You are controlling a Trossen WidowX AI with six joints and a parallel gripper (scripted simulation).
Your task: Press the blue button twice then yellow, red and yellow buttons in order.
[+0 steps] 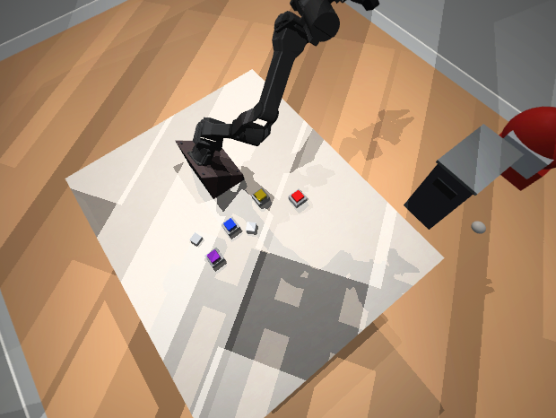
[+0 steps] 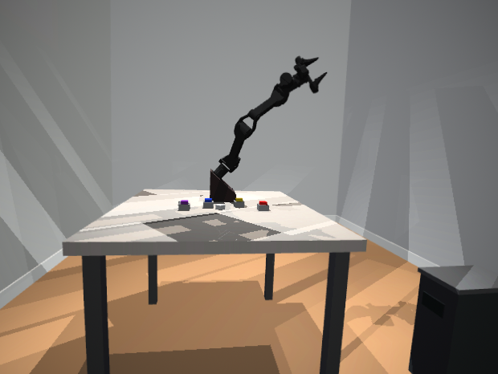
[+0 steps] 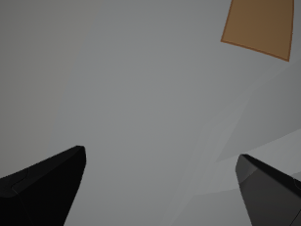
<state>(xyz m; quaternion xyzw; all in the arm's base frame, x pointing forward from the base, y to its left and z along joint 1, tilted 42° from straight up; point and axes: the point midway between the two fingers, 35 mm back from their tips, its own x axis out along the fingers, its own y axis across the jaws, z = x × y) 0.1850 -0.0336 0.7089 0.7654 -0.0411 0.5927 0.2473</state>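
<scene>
Now: the blue button 66 cm below my gripper tip and 53 cm to the right of it. The rest, counted from my gripper tip: white block: 68 cm below, 47 cm to the right, 5 cm ahead; then yellow button: 66 cm below, 38 cm to the right, 2 cm behind; then red button: 66 cm below, 28 cm to the right, 7 cm ahead.
</scene>
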